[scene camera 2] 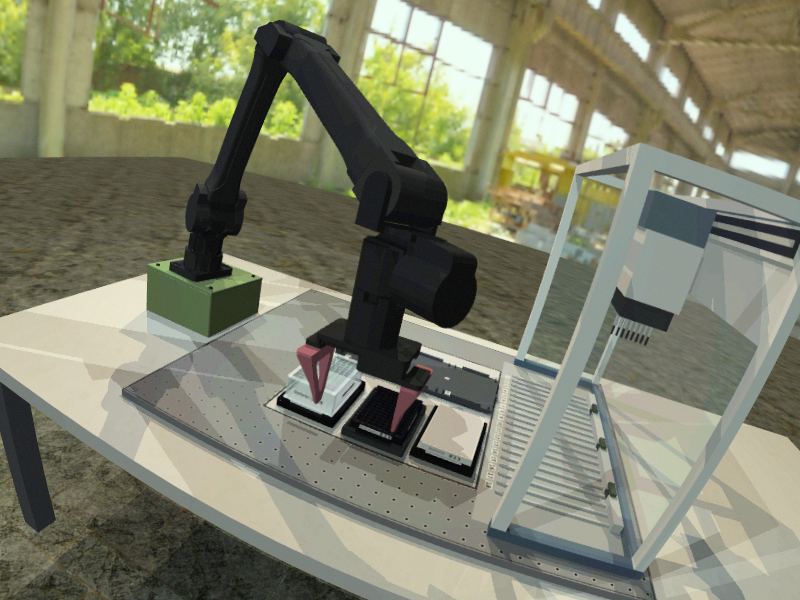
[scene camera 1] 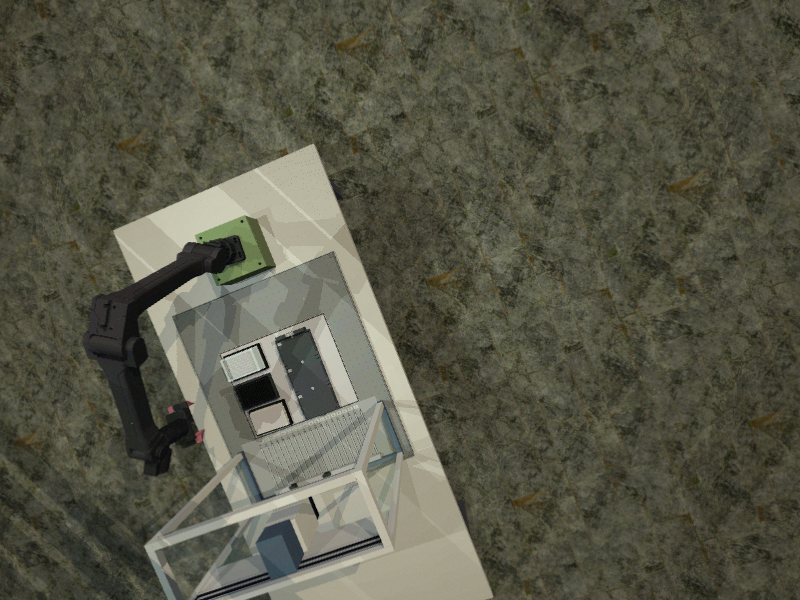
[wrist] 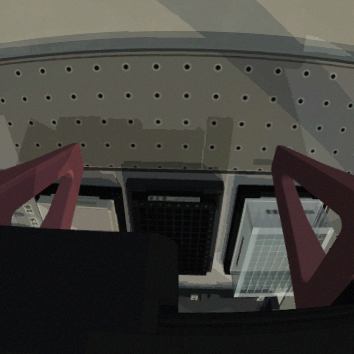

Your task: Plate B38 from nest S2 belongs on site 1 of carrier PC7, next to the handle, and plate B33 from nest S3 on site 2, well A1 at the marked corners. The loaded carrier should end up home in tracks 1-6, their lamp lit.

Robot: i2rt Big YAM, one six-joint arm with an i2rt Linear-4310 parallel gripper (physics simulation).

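Pixels of known places: gripper, fingertip midpoint: point(scene camera 2: 354, 415) point(scene camera 1: 197, 416) point(wrist: 176, 154); arm's base at its link origin: point(scene camera 2: 200, 271) point(scene camera 1: 225, 252).
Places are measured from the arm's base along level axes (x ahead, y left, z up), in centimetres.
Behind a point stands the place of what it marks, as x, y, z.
Note:
My gripper point(scene camera 1: 195, 419) @[50.9, -25.9, 3.1] point(scene camera 2: 356, 416) @[50.9, -25.9, 3.1] point(wrist: 176, 154) @[50.9, -25.9, 3.1] is open and empty, pointing down above the row of nests. In the wrist view a black well plate point(scene camera 1: 256, 390) @[49.4, -8.0, -5.9] point(scene camera 2: 387, 413) @[50.3, -9.7, -5.8] point(wrist: 170, 220) @[50.7, -12.3, -5.7] lies between the finger lines, in the middle nest. A clear plate point(scene camera 1: 243, 363) @[38.4, -8.2, -3.6] point(scene camera 2: 326, 384) @[40.7, -13.1, -3.1] point(wrist: 265, 250) @[41.0, -11.8, -3.1] stands in one end nest, a beige plate point(scene camera 1: 270, 417) @[60.3, -6.0, -5.8] point(scene camera 2: 452, 435) @[60.9, -8.7, -5.7] point(wrist: 95, 215) @[58.6, -11.9, -5.7] in the other. Plate and nest labels are too small to read. The dark flat carrier point(scene camera 1: 303, 377) @[49.8, 9.7, -7.3] point(scene camera 2: 455, 384) @[56.7, 10.6, -7.3] lies beside the nests, with no plate on it. The arm hides part of it in scene camera 2.
The grooved track deck point(scene camera 1: 310, 445) @[75.1, 4.1, -8.0] point(scene camera 2: 549, 439) @[72.4, -23.4, 8.1] lies beyond the beige plate, under a white frame point(scene camera 1: 371, 510) @[76.0, 34.2, 39.6] point(scene camera 2: 555, 387) @[70.7, -23.3, 14.2]. A pipetting head point(scene camera 1: 279, 548) @[80.9, 8.4, 37.6] point(scene camera 2: 668, 258) hangs inside the frame. The arm's green base point(scene camera 1: 258, 248) @[2.0, 10.9, -0.8] point(scene camera 2: 203, 303) @[8.1, -6.8, -2.7] stands at the other end. Lamp states cannot be told.

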